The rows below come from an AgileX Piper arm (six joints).
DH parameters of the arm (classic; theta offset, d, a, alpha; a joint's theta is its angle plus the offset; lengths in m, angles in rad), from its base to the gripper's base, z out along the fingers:
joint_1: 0 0.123 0 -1.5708
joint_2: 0.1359 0 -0.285 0
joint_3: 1.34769 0 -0.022 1.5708
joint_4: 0 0.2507 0 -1.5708
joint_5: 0 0 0 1.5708
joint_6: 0 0.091 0 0
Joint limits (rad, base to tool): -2.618..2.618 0..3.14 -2.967..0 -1.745..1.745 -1.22..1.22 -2.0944..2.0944
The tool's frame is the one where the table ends.
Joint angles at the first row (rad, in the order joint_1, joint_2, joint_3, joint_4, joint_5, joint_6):
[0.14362, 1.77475, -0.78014, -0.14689, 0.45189, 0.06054]
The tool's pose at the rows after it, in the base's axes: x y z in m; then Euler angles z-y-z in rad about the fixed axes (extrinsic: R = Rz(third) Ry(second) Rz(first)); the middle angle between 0 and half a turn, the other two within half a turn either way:
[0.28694, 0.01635, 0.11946, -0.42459, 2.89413, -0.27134]
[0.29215, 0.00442, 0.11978, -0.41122, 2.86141, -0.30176]
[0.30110, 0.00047, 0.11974, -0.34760, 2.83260, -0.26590]
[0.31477, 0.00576, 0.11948, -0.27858, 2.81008, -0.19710]
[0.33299, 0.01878, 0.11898, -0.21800, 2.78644, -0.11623]
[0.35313, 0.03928, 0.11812, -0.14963, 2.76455, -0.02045]
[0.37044, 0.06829, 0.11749, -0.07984, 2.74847, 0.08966]
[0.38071, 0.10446, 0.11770, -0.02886, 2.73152, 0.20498]
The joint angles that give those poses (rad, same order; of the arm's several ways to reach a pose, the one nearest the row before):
[0.08390, 1.77399, -0.77878, -0.20220, 0.43807, 0.10423]
[0.04435, 1.78065, -0.78650, -0.23766, 0.40982, 0.14102]
[0.02821, 1.79937, -0.81133, -0.23795, 0.38327, 0.15459]
[0.04044, 1.83242, -0.85929, -0.21356, 0.36970, 0.14599]
[0.07431, 1.87930, -0.92998, -0.18545, 0.36518, 0.13439]
[0.12439, 1.93562, -1.01770, -0.14735, 0.37029, 0.12266]
[0.19173, 1.99162, -1.11017, -0.10355, 0.38715, 0.11043]
[0.27414, 2.03771, -1.19129, -0.07025, 0.40327, 0.09922]

